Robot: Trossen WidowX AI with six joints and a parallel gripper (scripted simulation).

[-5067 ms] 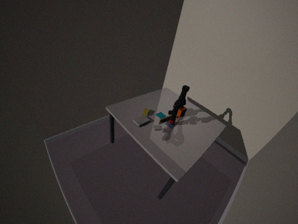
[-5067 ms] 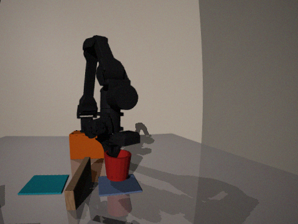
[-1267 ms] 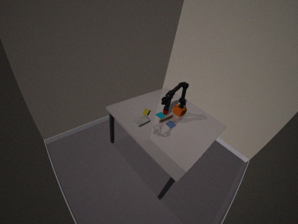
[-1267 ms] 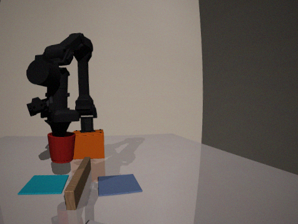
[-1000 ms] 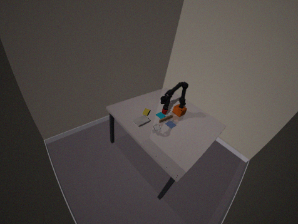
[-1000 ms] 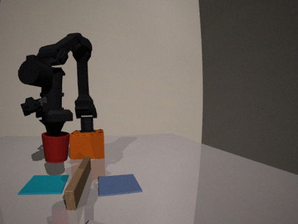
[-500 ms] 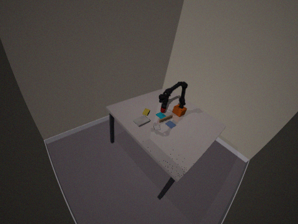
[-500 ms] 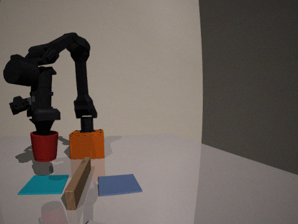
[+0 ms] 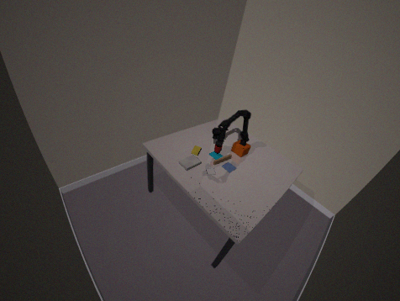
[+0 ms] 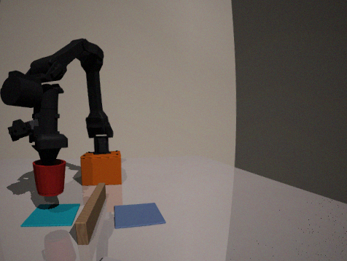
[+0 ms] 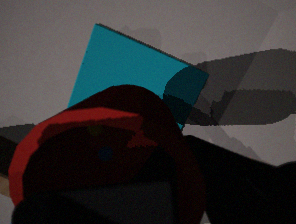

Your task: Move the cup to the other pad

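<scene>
The blue marble lies 40 mm ahead of my gripper tip, 30 mm to the left of it and 20 mm below it. From my gripper tip the other things lie so: teal pad 30 mm ahead, 10 mm to the left, 100 mm below; then wooden bar 60 mm ahead, 110 mm to the left, 80 mm below; then red cup 30 mm ahead, 10 mm to the left.
</scene>
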